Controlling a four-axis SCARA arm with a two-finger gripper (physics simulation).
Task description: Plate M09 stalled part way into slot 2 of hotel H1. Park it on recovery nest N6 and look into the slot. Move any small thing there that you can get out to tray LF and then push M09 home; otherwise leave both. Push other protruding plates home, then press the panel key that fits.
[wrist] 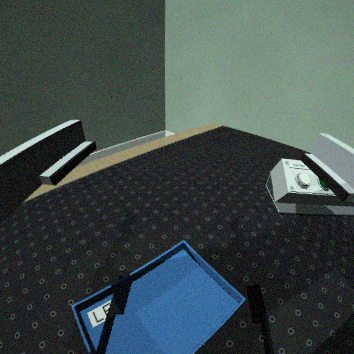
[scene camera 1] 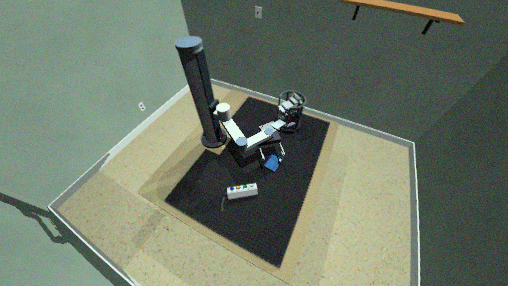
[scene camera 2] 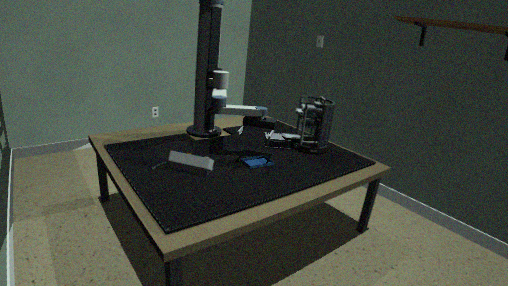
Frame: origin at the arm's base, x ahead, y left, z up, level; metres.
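Seen in the pictures: gripper, fingertip midpoint: [wrist: 200, 135] [scene camera 1: 274, 157] [scene camera 2: 253, 135]; arm's base, link origin: [scene camera 1: 214, 138] [scene camera 2: 203, 131].
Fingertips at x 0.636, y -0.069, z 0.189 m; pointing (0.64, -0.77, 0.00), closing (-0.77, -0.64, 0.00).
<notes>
Offsets run from my fingertips to a thing's top centre. "spot": to the spot under its first point. Level surfaces: height alone.
My gripper [scene camera 1: 273, 156] [scene camera 2: 254, 133] [wrist: 200, 135] is open and empty, above the mat beside the blue tray LF {dx -0.013, dy +0.058, dz -0.158 m} [scene camera 1: 273, 163] [scene camera 2: 257, 161] [wrist: 170, 300]. Its fingers point toward the panel side. No small item shows in the tray part visible in the wrist view. Hotel H1 {dx -0.061, dy +0.541, dz +0.165 m} [scene camera 1: 300, 118] [scene camera 2: 328, 124] stands behind, with several pale plates at different heights. A low pale plate {dx -0.129, dy +0.434, dz -0.085 m} [scene camera 2: 291, 136] sticks out of it toward the boxy nest {spot: dx -0.193, dy +0.391, dz -0.171 m} [scene camera 2: 279, 143]. Plate and nest labels are unreadable, and the slot's inside is hidden. The white panel {dx -0.117, dy -0.300, dz -0.092 m} [scene camera 1: 242, 192] [scene camera 2: 191, 160] [wrist: 282, 192] has coloured keys; my right finger partly covers it in the wrist view.
The arm's dark column [scene camera 1: 201, 95] [scene camera 2: 207, 70] stands at the table's back left. The arm passes over part of the nest area in scene camera 1. A cable {spot: dx -0.206, dy -0.436, dz -0.174 m} [scene camera 1: 223, 203] leaves the panel's left end. The black mat {dz -0.178 m} [scene camera 1: 285, 220] [scene camera 2: 170, 210] [wrist: 200, 165] has a wooden border around it.
</notes>
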